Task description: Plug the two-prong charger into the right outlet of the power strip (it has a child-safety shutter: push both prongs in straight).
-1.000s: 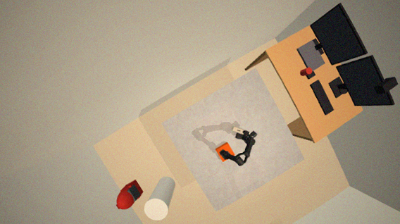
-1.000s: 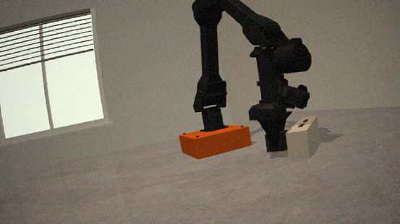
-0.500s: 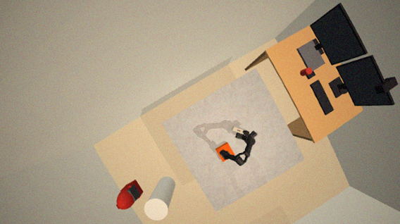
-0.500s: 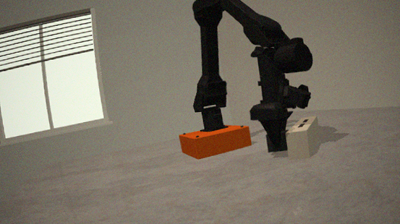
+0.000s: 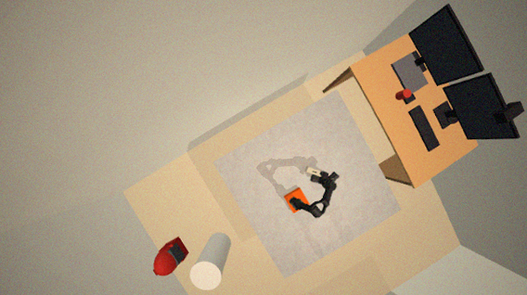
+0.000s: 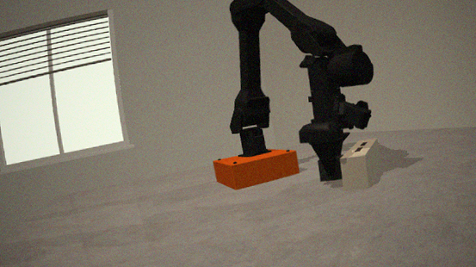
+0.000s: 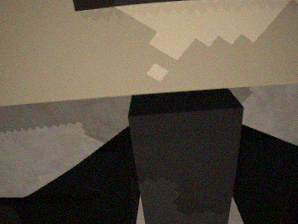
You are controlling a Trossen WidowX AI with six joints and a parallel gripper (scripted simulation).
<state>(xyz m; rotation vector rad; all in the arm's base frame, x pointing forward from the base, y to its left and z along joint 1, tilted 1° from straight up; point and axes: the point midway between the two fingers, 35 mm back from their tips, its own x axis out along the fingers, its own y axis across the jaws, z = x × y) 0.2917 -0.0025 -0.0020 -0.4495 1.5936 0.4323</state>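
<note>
Now: gripper tip 1 cm to the right of the black two-prong charger, 1 cm below it and 1 cm short of it.
</note>
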